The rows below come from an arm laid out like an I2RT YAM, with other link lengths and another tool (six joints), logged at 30 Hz.
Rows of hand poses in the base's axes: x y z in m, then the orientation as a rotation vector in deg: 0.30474, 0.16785, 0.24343, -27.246, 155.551, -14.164; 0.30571, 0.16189, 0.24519, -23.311, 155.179, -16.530; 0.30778, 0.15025, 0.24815, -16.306, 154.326, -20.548; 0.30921, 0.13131, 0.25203, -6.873, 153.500, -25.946; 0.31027, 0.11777, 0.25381, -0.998, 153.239, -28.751; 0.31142, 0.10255, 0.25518, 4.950, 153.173, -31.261; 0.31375, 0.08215, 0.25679, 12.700, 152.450, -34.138; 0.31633, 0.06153, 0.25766, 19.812, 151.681, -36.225; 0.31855, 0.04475, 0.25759, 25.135, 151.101, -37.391; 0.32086, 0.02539, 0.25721, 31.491, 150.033, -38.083
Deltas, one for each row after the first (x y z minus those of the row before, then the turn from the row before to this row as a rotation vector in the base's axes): 0.00097, -0.00596, 0.00176, -1.013, -1.231, -2.913; 0.00207, -0.01164, 0.00296, -1.717, -2.111, -5.201; 0.00143, -0.01894, 0.00388, -2.383, -1.988, -7.202; 0.00106, -0.01354, 0.00178, -1.092, -0.741, -4.495; 0.00115, -0.01522, 0.00137, -0.852, -0.379, -4.554; 0.00233, -0.02040, 0.00161, -0.933, -0.851, -5.816; 0.00258, -0.02062, 0.00087, -0.482, -0.694, -5.273; 0.00222, -0.01678, -0.00007, -0.078, -0.443, -3.900; 0.00231, -0.01936, -0.00038, 0.275, -0.886, -4.529
